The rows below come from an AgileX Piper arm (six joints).
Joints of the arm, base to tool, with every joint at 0 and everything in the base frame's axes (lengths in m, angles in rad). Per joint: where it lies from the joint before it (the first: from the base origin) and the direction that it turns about. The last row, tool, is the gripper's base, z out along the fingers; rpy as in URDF.
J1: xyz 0 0 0.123 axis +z
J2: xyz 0 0 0 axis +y
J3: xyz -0.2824 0 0.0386 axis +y
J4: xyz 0.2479 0 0.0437 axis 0.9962 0 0.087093
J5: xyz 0 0 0 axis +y
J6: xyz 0.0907 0 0.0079 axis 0.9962 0 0.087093
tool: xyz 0 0 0 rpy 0 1.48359 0
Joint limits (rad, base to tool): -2.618..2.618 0..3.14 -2.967..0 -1.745..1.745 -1.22..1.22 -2.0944..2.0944
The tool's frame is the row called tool.
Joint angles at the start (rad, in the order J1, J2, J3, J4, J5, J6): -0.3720 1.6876 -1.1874 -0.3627 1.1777 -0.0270
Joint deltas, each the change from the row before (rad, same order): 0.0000 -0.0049 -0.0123 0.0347 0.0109 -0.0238; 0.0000 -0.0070 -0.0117 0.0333 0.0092 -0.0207; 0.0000 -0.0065 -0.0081 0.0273 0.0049 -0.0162; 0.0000 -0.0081 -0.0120 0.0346 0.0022 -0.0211; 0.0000 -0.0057 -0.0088 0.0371 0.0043 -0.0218; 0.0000 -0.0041 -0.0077 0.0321 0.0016 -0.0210; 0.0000 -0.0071 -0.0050 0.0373 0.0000 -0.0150; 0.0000 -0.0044 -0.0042 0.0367 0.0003 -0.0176; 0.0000 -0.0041 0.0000 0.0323 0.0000 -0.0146; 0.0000 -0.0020 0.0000 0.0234 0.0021 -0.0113
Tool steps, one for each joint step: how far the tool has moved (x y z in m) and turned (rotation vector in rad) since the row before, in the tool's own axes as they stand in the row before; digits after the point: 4 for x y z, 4 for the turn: -0.0003 0.0013 -0.0043 -0.0297 -0.0064 -0.0053; -0.0002 0.0012 -0.0048 -0.0283 -0.0103 -0.0031; -0.0001 0.0012 -0.0039 -0.0232 -0.0110 -0.0025; -0.0008 0.0015 -0.0053 -0.0287 -0.0202 -0.0040; -0.0005 0.0022 -0.0039 -0.0322 -0.0138 -0.0057; -0.0008 0.0020 -0.0031 -0.0276 -0.0140 -0.0077; -0.0003 0.0026 -0.0035 -0.0320 -0.0173 -0.0002; -0.0006 0.0028 -0.0025 -0.0321 -0.0141 -0.0038; 0.0000 0.0027 -0.0013 -0.0288 -0.0097 -0.0029; 0.0000 0.0020 -0.0007 -0.0214 -0.0043 -0.0030
